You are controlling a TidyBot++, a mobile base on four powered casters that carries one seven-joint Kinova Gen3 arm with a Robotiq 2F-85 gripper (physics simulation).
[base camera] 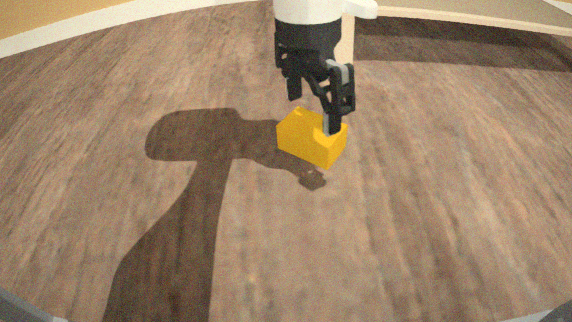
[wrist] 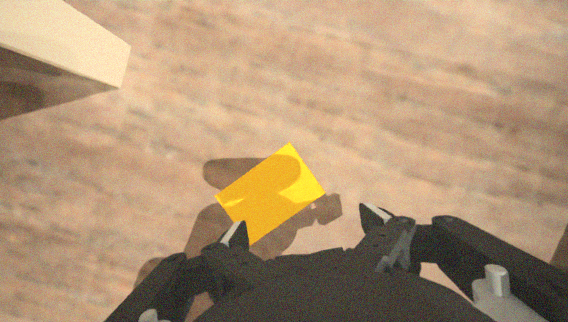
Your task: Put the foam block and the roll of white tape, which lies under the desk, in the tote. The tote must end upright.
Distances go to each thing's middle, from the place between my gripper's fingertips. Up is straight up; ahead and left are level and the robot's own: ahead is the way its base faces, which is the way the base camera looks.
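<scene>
Yellow foam block point(base camera: 300, 133): 70 mm below my hand, 30 mm ahead of it.
</scene>
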